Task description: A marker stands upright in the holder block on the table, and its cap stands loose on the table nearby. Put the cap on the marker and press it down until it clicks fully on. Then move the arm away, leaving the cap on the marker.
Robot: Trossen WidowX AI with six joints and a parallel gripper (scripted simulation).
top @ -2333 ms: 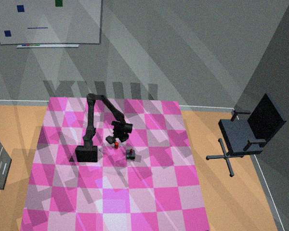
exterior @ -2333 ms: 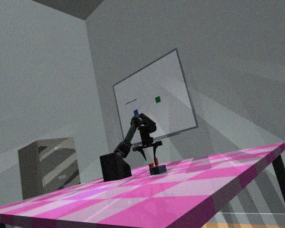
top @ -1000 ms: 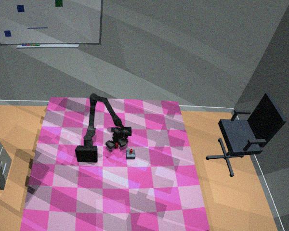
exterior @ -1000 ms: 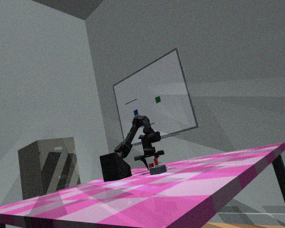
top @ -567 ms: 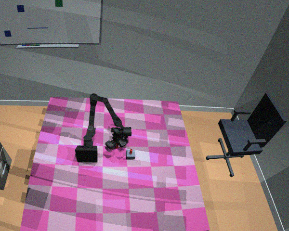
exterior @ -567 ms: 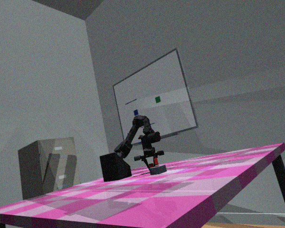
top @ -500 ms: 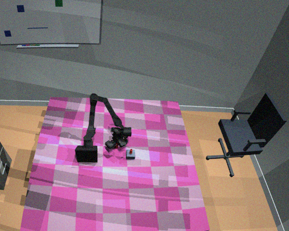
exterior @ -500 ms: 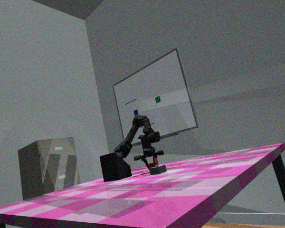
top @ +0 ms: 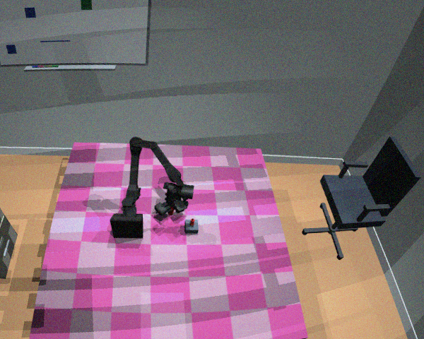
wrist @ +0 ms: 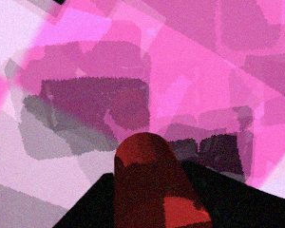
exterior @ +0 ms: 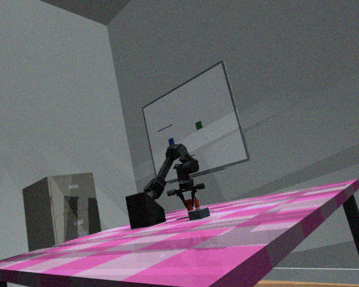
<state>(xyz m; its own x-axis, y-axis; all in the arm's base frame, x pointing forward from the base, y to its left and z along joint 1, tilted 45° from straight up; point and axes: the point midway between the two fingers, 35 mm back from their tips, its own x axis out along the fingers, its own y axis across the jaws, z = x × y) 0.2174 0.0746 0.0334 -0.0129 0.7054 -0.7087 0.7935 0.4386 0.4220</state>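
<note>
Now: the grey holder block 11 cm ahead of my gripper tip, 8 cm to the right of it and 3 cm below it. The rest, counted from my gripper tip: red cap: 1 cm above.
</note>
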